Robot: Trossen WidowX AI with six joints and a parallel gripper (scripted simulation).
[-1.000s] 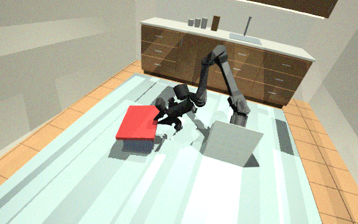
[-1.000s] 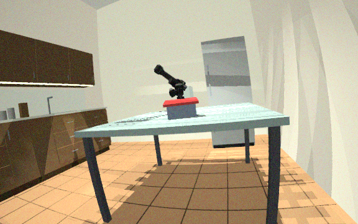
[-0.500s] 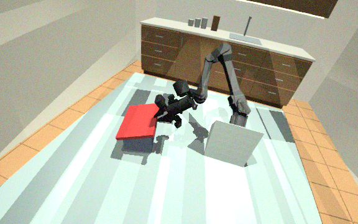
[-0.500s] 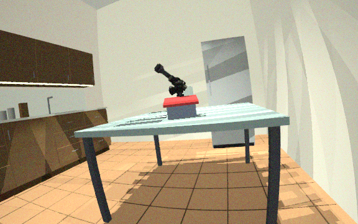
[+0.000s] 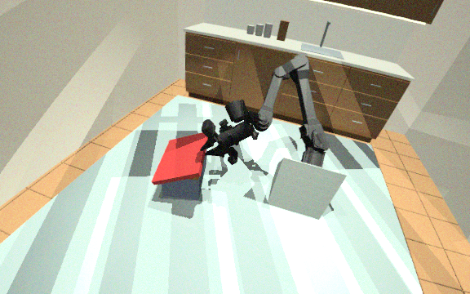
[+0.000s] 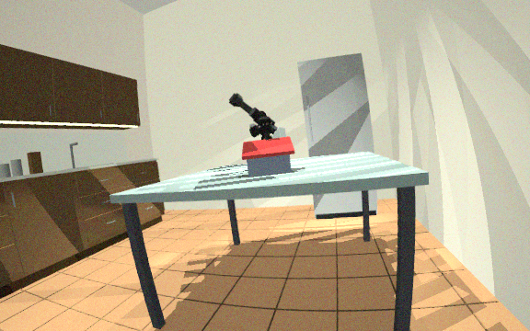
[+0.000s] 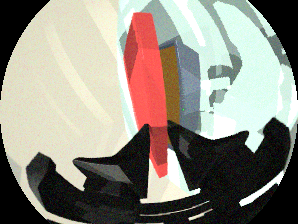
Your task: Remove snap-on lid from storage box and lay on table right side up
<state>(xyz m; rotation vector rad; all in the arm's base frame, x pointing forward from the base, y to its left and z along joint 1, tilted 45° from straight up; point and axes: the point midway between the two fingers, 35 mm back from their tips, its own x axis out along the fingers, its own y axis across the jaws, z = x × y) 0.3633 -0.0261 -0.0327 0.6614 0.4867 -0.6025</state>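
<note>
Now: gripper tip 70 mm short of the lid, 30 mm above it and 20 mm to the right of it. From my gripper tip the other things lie so: storage box: 100 mm below, 60 mm ahead, 10 mm to the left.
</note>
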